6 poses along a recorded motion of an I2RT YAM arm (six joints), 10 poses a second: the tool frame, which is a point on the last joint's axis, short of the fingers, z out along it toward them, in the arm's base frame.
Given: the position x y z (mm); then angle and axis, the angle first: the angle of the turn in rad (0 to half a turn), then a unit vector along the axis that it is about.
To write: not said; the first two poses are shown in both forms.
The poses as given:
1: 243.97, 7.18, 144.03, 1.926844, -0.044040, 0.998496, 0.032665
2: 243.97, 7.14, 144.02, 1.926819, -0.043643, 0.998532, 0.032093
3: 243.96, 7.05, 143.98, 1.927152, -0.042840, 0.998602, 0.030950
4: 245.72, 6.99, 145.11, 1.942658, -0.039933, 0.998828, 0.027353
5: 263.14, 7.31, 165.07, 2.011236, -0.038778, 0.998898, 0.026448
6: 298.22, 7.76, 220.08, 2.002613, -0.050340, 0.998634, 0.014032
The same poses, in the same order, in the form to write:
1: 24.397, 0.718, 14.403, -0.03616, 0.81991, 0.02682, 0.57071
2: 24.397, 0.714, 14.402, -0.03584, 0.81994, 0.02635, 0.57072
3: 24.396, 0.705, 14.398, -0.03518, 0.82009, 0.02542, 0.57059
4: 24.572, 0.699, 14.511, -0.03297, 0.82467, 0.02258, 0.56420
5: 26.314, 0.731, 16.507, -0.03275, 0.84356, 0.02234, 0.53557
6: 29.822, 0.776, 22.008, -0.04240, 0.84103, 0.01182, 0.53920
